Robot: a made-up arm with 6 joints.
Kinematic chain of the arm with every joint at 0, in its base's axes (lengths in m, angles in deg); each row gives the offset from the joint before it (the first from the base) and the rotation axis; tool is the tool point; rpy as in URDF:
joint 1: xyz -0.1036 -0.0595 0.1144 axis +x
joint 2: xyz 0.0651 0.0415 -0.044 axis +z
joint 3: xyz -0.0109 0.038 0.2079 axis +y
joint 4: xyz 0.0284 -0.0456 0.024 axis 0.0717 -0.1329 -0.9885
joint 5: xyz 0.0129 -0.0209 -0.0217 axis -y
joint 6: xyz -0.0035 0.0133 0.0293 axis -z
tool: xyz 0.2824 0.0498 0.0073 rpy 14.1 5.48 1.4
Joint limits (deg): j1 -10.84..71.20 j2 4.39..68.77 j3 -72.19..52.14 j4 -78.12..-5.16 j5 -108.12..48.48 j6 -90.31..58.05
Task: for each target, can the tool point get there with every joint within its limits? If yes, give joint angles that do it. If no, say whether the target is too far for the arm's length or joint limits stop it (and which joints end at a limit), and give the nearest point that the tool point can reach.
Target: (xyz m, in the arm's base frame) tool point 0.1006 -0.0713 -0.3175
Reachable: no: joint limits stop it (at a limit: joint 1, joint 3, joint 4, joint 6) | nearest point 0.0354 -0.1123 -0.0786 | short by 0.251 m
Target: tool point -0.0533 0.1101 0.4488
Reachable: yes | joints 39.00 50.06 -17.27 -54.24 -15.79 13.93
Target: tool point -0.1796 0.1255 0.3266
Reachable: yes | joints 31.71 45.80 -38.16 -65.14 -25.67 -18.81
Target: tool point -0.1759 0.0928 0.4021
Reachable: yes | joints 38.61 51.40 29.49 -66.72 8.47 4.03
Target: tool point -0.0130 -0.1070 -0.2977
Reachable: no: joint limits stop it (at a limit: joint 1, joint 3, joint 4, joint 6) | nearest point -0.0238 -0.1298 -0.0905 | short by 0.209 m
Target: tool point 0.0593 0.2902 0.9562
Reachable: no: too far | nearest point 0.0073 0.1267 0.5696 | short by 0.423 m
